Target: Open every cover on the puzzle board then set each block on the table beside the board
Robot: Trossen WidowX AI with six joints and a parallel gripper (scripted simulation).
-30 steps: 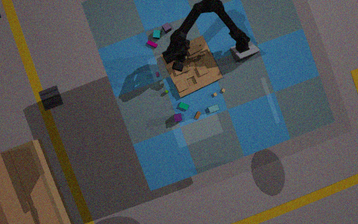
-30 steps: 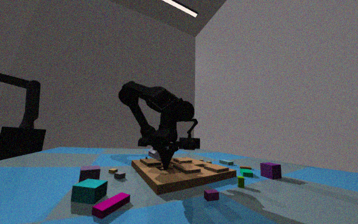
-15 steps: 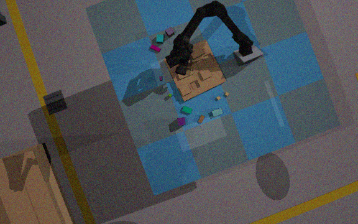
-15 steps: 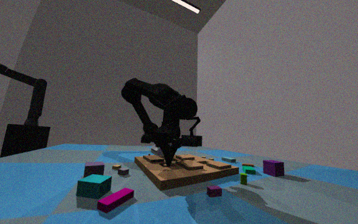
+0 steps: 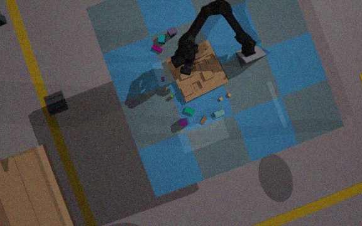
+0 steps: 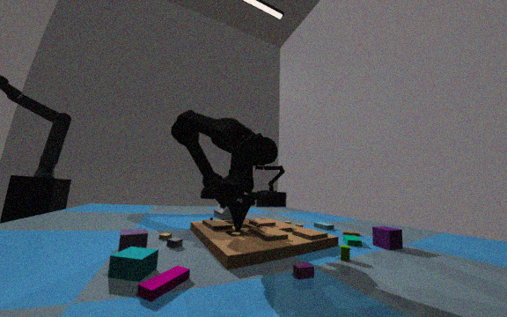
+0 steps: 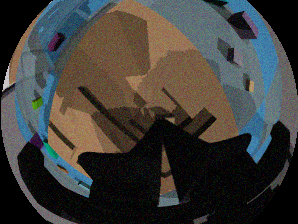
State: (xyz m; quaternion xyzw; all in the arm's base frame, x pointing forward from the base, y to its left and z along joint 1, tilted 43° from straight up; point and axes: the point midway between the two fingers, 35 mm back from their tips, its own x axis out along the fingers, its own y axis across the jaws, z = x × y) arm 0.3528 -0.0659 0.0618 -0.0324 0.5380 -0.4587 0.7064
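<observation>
Right now the grey block is 140 mm to the right of my gripper tip, 20 mm below it and 10 mm behind it. The rest, counted from my gripper tip: magenta block (190 mm ahead, 30 mm to the left, 20 mm below); magenta bar (160 mm to the right, 150 mm ahead, 20 mm below); teal cube (200 mm to the right, 100 mm ahead, 10 mm below).
</observation>
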